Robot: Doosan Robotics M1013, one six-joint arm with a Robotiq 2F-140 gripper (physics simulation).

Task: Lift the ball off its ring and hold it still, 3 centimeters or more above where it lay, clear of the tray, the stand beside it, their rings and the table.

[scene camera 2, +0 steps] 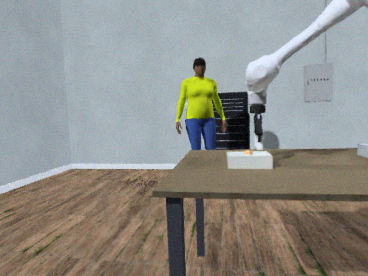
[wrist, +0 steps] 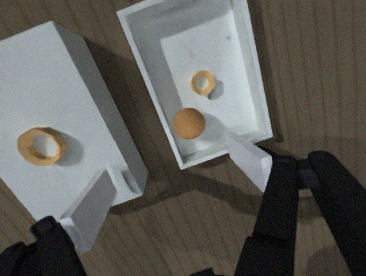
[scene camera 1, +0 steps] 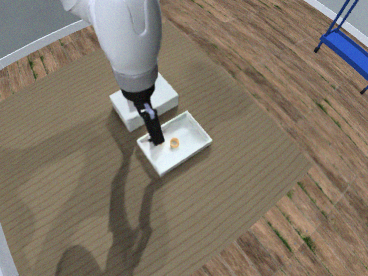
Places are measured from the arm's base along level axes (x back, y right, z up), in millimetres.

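Pixels of known places: gripper, fingertip midpoint: [scene camera 2: 258, 147] [wrist: 169, 162] [scene camera 1: 144, 127].
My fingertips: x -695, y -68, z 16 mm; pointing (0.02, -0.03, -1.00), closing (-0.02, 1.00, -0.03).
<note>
For each thing: its middle in the pictures, then the offset to it from my fingertips. "*": a spot on its surface instead. Level surfaces: height alone.
- orange ball, body centre: [wrist: 189, 123] dy +32, dx -25, dz -44 mm
- white tray, body centre: [wrist: 203, 83] [scene camera 1: 174, 142] dy +62, dx -68, dz -53 mm
- small orange ring, surface spot: [wrist: 202, 73] [scene camera 1: 177, 141] * dy +64, dx -79, dz -54 mm
- larger orange ring, surface spot: [wrist: 25, 145] * dy -131, dx -57, dz -3 mm
- brown table, its level: dz -67 mm
- white box side, surface spot: [scene camera 2: 250, 161] * dy -182, dx -43, dz -35 mm
- orange piece, surface spot: [scene camera 2: 248, 152] * dy -136, dx -51, dz -3 mm
The orange ball [wrist: 189, 123] sits in the white tray [scene camera 1: 192, 131] [wrist: 260, 90], near its lower left corner in the wrist view; what is under it is hidden. In scene camera 1 the fingers mostly hide it. A small orange ring [scene camera 1: 174, 140] [wrist: 202, 73] lies beside it on the tray floor. A larger orange ring [wrist: 25, 145] lies on the white stand [scene camera 1: 165, 95] [wrist: 55, 75]. My gripper [scene camera 1: 157, 143] [scene camera 2: 259, 147] [wrist: 169, 162] is open and empty. In the wrist view its fingertips appear over the stand's corner and by the tray's lower edge, with the ball beyond them.
The tray and stand are on the brown table [scene camera 1: 240, 150] [scene camera 2: 300, 180], with a gap between them. In scene camera 2 a white box side [scene camera 2: 250, 161] has an orange piece [scene camera 2: 248, 152] at its top; which box it is I cannot tell. A person [scene camera 2: 200, 100] stands behind.
</note>
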